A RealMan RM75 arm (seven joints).
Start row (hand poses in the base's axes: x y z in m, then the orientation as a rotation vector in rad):
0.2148, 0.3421, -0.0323, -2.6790, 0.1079, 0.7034
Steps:
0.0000, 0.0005, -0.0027, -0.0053, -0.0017, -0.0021
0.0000, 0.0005, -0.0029, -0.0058, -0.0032, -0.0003
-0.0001, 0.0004, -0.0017, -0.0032, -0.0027, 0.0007
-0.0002, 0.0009, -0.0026, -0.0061, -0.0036, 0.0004
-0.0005, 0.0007, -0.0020, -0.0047, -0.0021, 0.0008
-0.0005, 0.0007, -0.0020, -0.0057, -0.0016, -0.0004
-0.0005, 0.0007, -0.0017, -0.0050, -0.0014, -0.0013
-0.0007, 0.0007, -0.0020, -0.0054, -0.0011, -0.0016
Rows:
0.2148, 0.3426, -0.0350, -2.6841, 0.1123, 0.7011
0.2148, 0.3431, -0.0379, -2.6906, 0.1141, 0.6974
0.2147, 0.3435, -0.0396, -2.6947, 0.1137, 0.6944
0.2145, 0.3444, -0.0422, -2.7017, 0.1146, 0.6904
0.2140, 0.3451, -0.0442, -2.7070, 0.1148, 0.6884
0.2135, 0.3458, -0.0462, -2.7128, 0.1171, 0.6868
0.2130, 0.3465, -0.0479, -2.7177, 0.1204, 0.6851
0.2123, 0.3472, -0.0499, -2.7228, 0.1243, 0.6838

